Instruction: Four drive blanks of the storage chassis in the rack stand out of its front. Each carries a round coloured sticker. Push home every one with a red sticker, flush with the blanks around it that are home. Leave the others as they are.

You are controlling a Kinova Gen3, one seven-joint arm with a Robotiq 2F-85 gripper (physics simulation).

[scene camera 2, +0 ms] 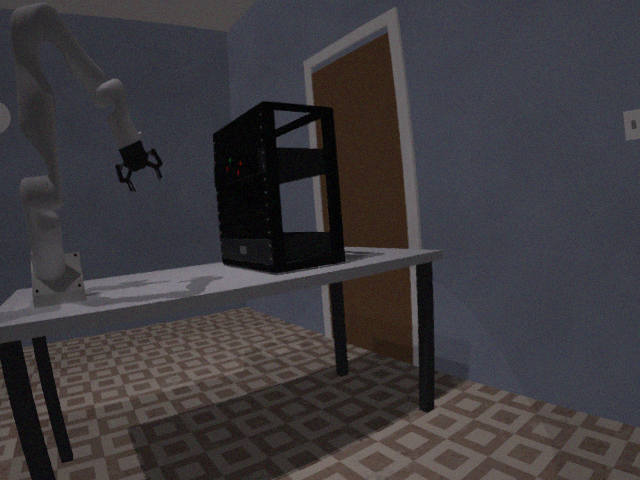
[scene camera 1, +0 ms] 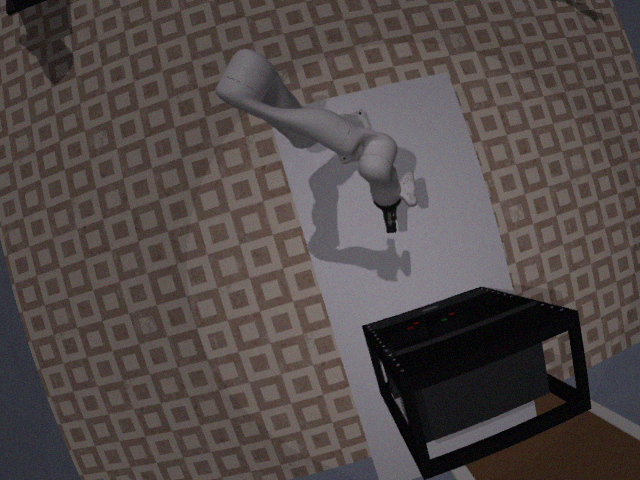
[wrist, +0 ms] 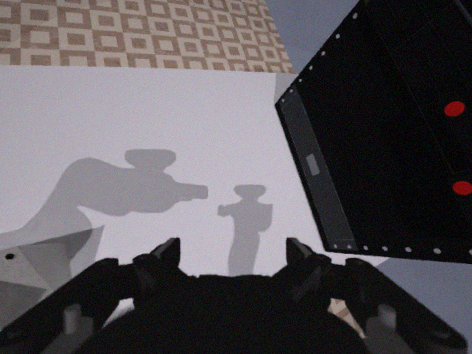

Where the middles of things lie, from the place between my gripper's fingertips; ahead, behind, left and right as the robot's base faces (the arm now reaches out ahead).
The black rack (scene camera 1: 458, 362) is 490 mm ahead of my hand, 130 mm to the left of it and 40 mm below it.
